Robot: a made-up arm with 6 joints.
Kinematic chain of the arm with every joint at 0, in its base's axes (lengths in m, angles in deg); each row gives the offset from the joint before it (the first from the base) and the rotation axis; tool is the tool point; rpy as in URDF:
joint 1: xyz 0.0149 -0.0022 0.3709 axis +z
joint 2: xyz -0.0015 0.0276 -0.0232 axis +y
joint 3: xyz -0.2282 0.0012 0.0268 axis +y
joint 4: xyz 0.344 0.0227 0.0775 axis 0.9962 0 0.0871
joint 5: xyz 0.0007 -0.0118 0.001 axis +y
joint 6: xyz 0.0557 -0.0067 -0.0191 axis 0.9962 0 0.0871
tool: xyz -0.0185 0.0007 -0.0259 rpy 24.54 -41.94 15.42
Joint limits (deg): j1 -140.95..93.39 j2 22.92..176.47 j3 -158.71..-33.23 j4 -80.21..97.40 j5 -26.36..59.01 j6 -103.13..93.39
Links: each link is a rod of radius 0.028 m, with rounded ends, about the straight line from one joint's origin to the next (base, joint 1, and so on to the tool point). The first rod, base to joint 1, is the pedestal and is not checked.
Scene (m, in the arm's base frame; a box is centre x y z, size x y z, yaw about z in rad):
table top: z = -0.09
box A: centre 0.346 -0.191 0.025 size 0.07 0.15 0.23 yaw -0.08
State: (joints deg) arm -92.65 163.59 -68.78 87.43 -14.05 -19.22
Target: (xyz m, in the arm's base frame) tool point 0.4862 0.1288 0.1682
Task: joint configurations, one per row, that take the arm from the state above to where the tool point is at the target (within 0.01 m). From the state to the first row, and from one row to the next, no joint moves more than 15 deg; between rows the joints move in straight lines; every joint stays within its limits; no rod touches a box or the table.
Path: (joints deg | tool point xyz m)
1: -78.23 165.02 -66.53 84.22 -11.28 -17.65 | 0.1456 -0.2000 -0.0115
2: -63.81 166.45 -64.29 81.00 -8.52 -16.09 | 0.1798 -0.1378 -0.0139
3: -49.39 167.88 -62.04 77.79 -5.75 -14.52 | 0.1919 -0.0728 -0.0144
4: -34.96 169.31 -59.80 74.58 -2.98 -12.96 | 0.1833 -0.0118 -0.0130
5: -20.54 170.75 -57.55 71.37 -0.22 -11.39 | 0.1570 0.0391 -0.0098
6: -6.12 172.18 -55.31 68.15 2.55 -9.83 | 0.1182 0.0754 -0.0049
7: 8.30 173.61 -53.06 64.94 5.31 -8.26 | 0.0726 0.0948 0.0018
8: 22.72 175.04 -50.82 61.73 8.08 -6.69 | 0.0262 0.0967 0.0100
9: 37.14 176.47 -48.57 58.52 10.85 -5.13 | -0.0152 0.0827 0.0197
10: 28.94 169.32 -59.83 67.64 6.20 -8.01 | 0.0951 0.1449 -0.0044
11: 20.74 162.18 -71.08 76.76 1.55 -10.89 | 0.2293 0.1782 0.0118
12: 12.54 155.03 -82.34 85.88 -3.10 -13.77 | 0.3674 0.1729 0.0705
13: 4.34 147.88 -93.59 95.00 -7.75 -16.65 | 0.4862 0.1288 0.1682

